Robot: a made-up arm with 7 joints.
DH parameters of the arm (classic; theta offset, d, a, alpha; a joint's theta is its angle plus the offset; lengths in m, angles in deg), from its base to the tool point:
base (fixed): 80.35 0.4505 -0.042 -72
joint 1: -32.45 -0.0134 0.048 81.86
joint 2: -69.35 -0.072 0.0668 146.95
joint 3: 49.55 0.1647 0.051 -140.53
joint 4: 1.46 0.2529 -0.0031 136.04
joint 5: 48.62 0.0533 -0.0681 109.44
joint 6: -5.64 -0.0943 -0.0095 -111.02
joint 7: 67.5 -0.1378 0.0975 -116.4
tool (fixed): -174.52 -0.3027 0 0
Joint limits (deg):
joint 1: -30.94..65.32
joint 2: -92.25..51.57
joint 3: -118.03..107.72
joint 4: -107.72..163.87
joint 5: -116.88..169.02
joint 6: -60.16..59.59
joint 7: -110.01..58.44
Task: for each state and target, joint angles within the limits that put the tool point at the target. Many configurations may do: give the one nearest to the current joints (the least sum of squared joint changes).
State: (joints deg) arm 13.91 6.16 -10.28 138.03 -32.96 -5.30 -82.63
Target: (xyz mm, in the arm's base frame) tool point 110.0 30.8 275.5
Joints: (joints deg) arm -11.93 29.18 -16.51 136.88 -32.57 -3.60 -84.02
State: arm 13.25 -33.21 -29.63 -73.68 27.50 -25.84 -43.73
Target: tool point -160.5 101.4 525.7
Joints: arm 20.07 -53.43 4.37 -85.02 36.62 -7.22 -30.44
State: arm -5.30 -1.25 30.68 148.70 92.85 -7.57 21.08
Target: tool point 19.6 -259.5 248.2
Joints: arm -12.89 9.14 26.21 152.51 100.81 -0.54 20.46
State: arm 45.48 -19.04 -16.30 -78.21 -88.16 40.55 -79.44
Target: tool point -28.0 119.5 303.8
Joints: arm 65.32 -22.00 12.10 -51.12 -98.21 30.00 -100.50
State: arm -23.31 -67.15 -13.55 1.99 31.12 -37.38 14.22
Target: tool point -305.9 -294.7 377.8
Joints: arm -24.11 -64.17 -45.93 30.10 -0.38 -14.09 38.67
